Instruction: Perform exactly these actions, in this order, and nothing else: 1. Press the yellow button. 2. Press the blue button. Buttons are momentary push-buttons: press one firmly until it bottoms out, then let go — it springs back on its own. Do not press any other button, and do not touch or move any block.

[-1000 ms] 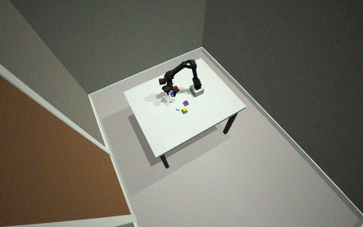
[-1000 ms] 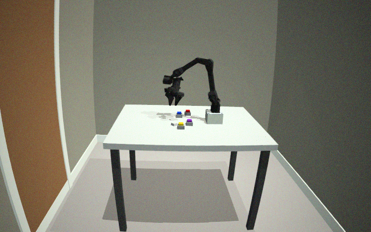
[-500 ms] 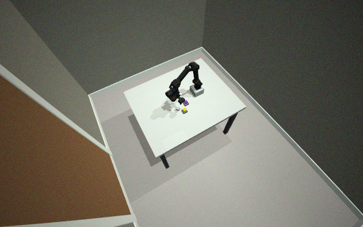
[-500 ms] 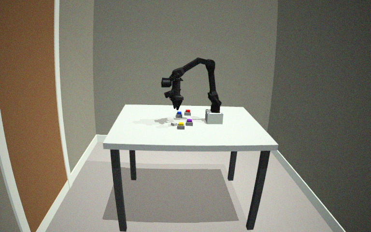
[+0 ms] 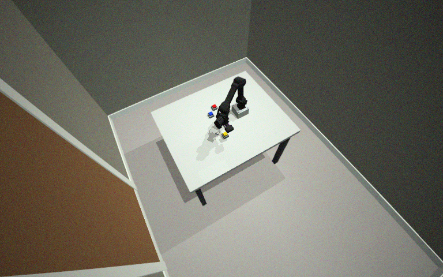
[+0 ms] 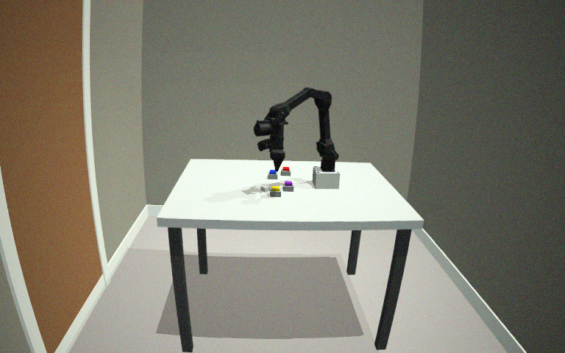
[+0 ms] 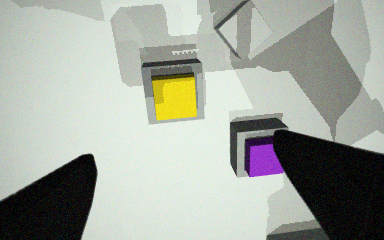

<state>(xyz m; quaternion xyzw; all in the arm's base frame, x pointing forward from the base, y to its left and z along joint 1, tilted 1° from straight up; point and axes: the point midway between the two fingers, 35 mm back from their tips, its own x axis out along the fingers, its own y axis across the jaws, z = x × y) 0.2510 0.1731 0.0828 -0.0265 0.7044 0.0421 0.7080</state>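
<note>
Now: the yellow button 90 mm below my gripper tip. Round my gripper tip: purple button (60 mm behind, 80 mm to the right, 90 mm below); then small grey block (50 mm ahead, 60 mm to the right, 110 mm below); then blue button (20 mm ahead, 260 mm to the right, 90 mm below).
</note>
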